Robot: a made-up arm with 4 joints.
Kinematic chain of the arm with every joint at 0, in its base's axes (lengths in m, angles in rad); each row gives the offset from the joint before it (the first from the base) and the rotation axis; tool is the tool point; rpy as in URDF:
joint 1: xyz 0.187 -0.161 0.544 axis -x
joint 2: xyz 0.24 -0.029 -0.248 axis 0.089 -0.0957 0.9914
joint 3: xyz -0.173 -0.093 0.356 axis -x
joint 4: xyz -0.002 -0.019 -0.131 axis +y
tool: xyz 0.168 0.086 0.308 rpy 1.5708 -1.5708 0
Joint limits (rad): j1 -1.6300..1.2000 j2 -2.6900..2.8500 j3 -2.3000..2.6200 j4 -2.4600..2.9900
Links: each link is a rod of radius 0.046 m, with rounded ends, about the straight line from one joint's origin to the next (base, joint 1, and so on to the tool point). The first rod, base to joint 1, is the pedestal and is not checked.
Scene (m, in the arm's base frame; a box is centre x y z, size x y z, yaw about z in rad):
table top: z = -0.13
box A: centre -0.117 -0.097 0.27 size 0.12 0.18 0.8 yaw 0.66
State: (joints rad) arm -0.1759 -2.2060 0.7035 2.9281
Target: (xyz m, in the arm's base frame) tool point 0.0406 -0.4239 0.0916
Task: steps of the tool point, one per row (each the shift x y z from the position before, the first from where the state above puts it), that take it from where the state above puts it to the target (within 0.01 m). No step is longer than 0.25 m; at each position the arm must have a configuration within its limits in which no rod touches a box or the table.
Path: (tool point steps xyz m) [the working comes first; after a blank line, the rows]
Joints at the target: -1.2014 -0.1880 1.6269 2.9900
Straight joint move there: touches box A.

1: -0.1532 -0.1347 -0.0470
2: -0.0785 -0.1865 -0.0255
3: 0.0066 -0.1949 0.0078
4: 0.0819 -0.1595 0.0401
5: -0.0653 0.0009 -0.0322
6: -0.0463 -0.0151 -0.0335
7: -0.0233 -0.0201 -0.0499
8: -0.0018 -0.0068 -0.0704
9: 0.0142 0.0233 -0.0833

